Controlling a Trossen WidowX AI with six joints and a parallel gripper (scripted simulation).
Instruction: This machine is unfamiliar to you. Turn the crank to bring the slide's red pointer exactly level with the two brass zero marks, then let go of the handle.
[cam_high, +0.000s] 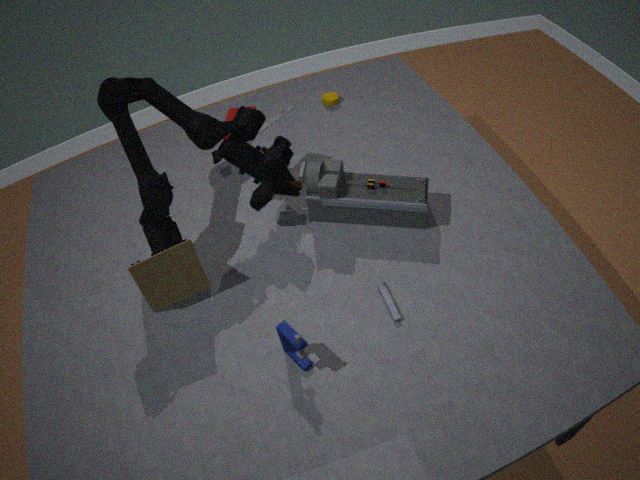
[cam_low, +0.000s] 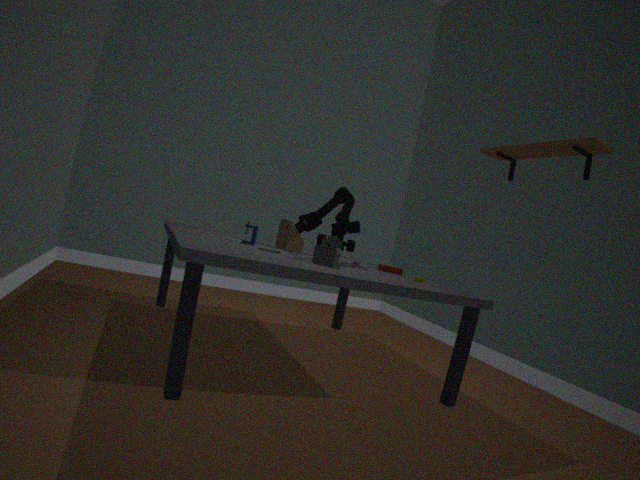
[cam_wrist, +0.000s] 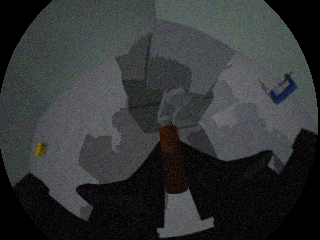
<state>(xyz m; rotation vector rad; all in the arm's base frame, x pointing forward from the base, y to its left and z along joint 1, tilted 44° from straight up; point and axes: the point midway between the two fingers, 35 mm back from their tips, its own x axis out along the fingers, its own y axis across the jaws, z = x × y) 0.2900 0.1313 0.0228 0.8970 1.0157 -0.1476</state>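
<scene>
My gripper tip is now 3 cm below the brown crank handle, 2 cm past it and 1 cm to the right of it. Also, from my gripper tip: grey bar: 33 cm to the right, 6 cm ahead, 3 cm below; red pointer: 16 cm ahead, 11 cm to the right, 5 cm above; small grey block: 21 cm to the left, 14 cm behind, 3 cm below.
</scene>
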